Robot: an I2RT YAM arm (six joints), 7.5 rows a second.
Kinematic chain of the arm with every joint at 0, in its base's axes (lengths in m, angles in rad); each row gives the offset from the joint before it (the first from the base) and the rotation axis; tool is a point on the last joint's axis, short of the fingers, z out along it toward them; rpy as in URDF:
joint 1: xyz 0 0 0.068 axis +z
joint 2: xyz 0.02 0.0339 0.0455 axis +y
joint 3: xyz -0.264 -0.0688 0 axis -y
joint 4: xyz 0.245 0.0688 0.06 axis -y
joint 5: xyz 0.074 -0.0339 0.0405 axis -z
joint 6: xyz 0.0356 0 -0.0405 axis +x
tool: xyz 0 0 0 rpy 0 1.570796 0
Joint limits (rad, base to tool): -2.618..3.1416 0..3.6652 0..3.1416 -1.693..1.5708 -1.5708..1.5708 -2.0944..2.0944
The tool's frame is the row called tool.
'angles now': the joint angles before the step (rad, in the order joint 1, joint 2, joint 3, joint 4, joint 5, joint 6). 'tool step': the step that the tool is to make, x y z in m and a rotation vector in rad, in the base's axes. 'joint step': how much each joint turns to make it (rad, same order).
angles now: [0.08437 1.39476 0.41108 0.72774 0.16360 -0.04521]
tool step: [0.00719 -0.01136 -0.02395 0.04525 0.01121 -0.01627]
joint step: [-0.04964 0.13392 -0.01911 0.13945 -0.04413 0.03596]
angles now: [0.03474 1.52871 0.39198 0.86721 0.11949 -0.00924]
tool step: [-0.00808 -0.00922 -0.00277 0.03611 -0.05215 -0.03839]
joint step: [-0.03454 0.00424 -0.04811 0.10100 -0.00480 0.03531]
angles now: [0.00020 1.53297 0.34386 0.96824 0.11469 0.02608]
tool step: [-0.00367 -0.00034 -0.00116 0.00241 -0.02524 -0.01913]
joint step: [0.00135 0.00517 -0.02145 0.05103 0.01954 0.00663]
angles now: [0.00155 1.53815 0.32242 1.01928 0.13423 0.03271]
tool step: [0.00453 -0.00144 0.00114 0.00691 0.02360 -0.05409]
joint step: [0.00157 -0.00078 0.02639 -0.05375 0.05299 0.01864]
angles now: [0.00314 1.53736 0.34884 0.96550 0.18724 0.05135]
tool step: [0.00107 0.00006 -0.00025 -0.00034 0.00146 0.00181]
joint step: [-0.00001 0.00491 0.00391 -0.00032 -0.00170 -0.00074]
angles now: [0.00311 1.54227 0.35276 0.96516 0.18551 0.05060]
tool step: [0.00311 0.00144 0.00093 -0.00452 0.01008 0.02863]
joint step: [0.00208 0.00243 0.01476 -0.02062 -0.02485 -0.01053]
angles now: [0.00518 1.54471 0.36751 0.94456 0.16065 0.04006]
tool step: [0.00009 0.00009 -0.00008 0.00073 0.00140 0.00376]
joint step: [-0.00019 0.00003 0.00050 -0.00183 -0.00402 -0.00020]
